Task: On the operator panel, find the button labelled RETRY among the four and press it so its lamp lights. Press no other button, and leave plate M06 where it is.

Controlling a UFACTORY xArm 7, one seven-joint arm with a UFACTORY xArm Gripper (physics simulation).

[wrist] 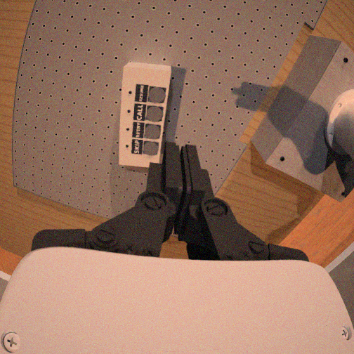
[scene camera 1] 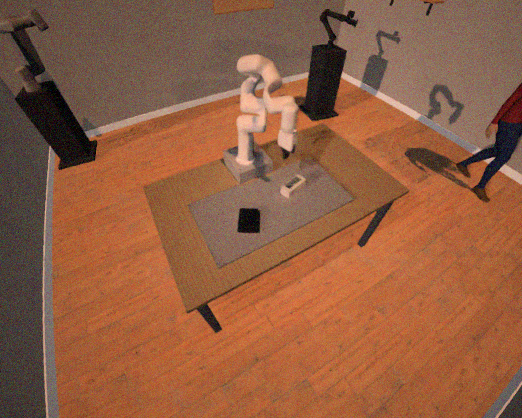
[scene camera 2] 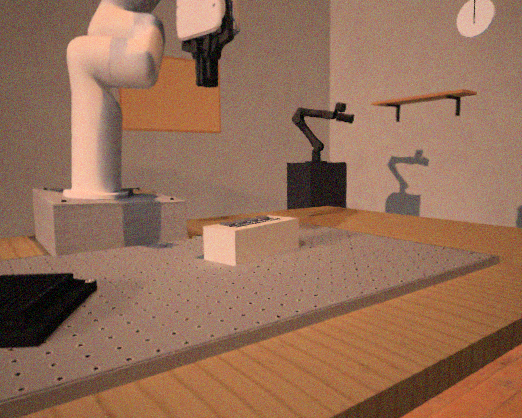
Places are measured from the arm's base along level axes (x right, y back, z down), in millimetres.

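Where they show: gripper, fingertip midpoint: (scene camera 1: 285, 157) (scene camera 2: 207, 86); arm's base, origin of the base link: (scene camera 1: 245, 158) (scene camera 2: 96, 195).
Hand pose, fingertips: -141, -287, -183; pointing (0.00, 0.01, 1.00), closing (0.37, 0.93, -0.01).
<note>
Each offset is from my fingertips to the top centre of the thing, as dx, dy, dz. Level surfaces: height alone.
The white operator panel {-75, -5, +214} (scene camera 1: 286, 191) (scene camera 2: 220, 245) (wrist: 145, 75) lies on the grey perforated board. In the wrist view it has four round grey buttons in a row; the RETRY button (wrist: 152, 131) is between those labelled CALL (wrist: 155, 113) and SKIP (wrist: 150, 148). The top label is blurred, and the small lamp dots look dark. My gripper (scene camera 1: 287, 154) (scene camera 2: 207, 86) (wrist: 175, 165) is shut and empty, pointing down, well above the board and off the panel's SKIP end. A black plate {+270, -141, +244} (scene camera 1: 249, 220) (scene camera 2: 30, 310) lies on the board; I cannot read its label.
The perforated board {dz +270} (scene camera 1: 215, 240) (scene camera 2: 280, 295) (wrist: 65, 85) lies on the wooden table {dz +283} (scene camera 1: 175, 270) (scene camera 2: 250, 380). My arm's base block (scene camera 1: 244, 173) (scene camera 2: 85, 225) (wrist: 295, 145) stands behind the board. Two dark pedestals with arms and a person in red stand away from the table.
</note>
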